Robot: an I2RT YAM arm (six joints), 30 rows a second.
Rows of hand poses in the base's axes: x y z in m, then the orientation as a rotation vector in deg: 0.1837 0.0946 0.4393 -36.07 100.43 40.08; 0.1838 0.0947 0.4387 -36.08 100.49 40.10; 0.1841 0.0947 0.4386 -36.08 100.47 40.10; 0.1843 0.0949 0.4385 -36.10 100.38 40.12; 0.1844 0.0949 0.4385 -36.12 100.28 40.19; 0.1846 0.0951 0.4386 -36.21 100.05 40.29; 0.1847 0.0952 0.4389 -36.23 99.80 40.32; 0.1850 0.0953 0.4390 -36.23 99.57 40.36; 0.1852 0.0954 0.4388 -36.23 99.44 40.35; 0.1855 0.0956 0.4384 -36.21 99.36 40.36; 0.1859 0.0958 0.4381 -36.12 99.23 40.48; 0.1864 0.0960 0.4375 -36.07 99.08 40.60; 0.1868 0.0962 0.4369 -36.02 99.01 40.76; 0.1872 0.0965 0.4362 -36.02 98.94 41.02; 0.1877 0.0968 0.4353 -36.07 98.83 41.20; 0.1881 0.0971 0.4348 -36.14 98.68 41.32
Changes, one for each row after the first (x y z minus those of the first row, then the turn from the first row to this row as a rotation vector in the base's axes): 0.0001 0.0001 -0.0006 -0.02 0.06 0.01; 0.0004 0.0001 -0.0007 -0.01 0.04 0.02; 0.0006 0.0003 -0.0008 0.03 -0.03 0.04; 0.0007 0.0003 -0.0008 0.10 -0.09 0.10; 0.0009 0.0005 -0.0007 0.20 -0.27 0.23; 0.0010 0.0006 -0.0004 0.30 -0.48 0.27; 0.0013 0.0007 -0.0003 0.42 -0.66 0.31; 0.0015 0.0008 -0.0005 0.47 -0.78 0.31; 0.0018 0.0010 -0.0009 0.51 -0.84 0.31; 0.0022 0.0012 -0.0012 0.68 -0.90 0.31; 0.0027 0.0014 -0.0018 0.83 -0.98 0.35; 0.0031 0.0016 -0.0024 0.98 -0.97 0.41; 0.0035 0.0019 -0.0031 1.15 -0.93 0.55; 0.0040 0.0022 -0.0040 1.27 -0.96 0.68; 0.0044 0.0025 -0.0045 1.36 -1.05 0.81
